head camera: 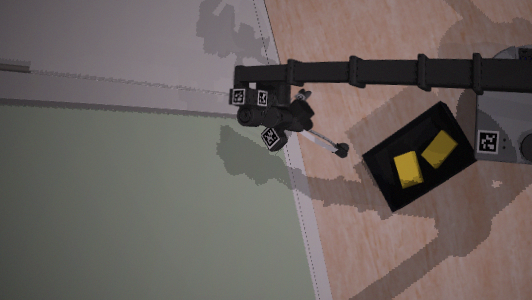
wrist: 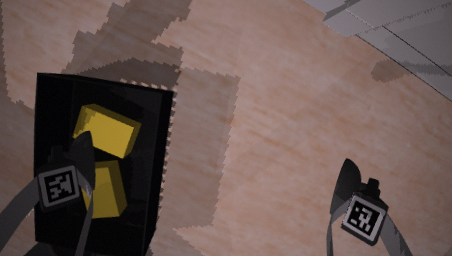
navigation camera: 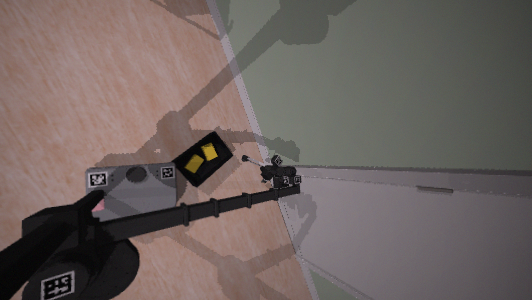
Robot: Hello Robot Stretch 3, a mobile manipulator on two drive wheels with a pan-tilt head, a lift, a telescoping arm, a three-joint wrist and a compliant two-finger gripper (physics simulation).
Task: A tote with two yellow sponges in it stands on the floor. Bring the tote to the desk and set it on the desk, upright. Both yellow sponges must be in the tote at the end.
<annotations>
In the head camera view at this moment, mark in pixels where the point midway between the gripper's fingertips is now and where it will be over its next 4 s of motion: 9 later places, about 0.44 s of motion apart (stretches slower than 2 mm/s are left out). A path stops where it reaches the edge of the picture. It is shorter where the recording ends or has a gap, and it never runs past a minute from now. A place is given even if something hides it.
My gripper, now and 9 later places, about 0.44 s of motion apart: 326, 122; 330, 128; 338, 142; 339, 148; 343, 148; 350, 148; 356, 148; 358, 147; 364, 142; 370, 138
</annotations>
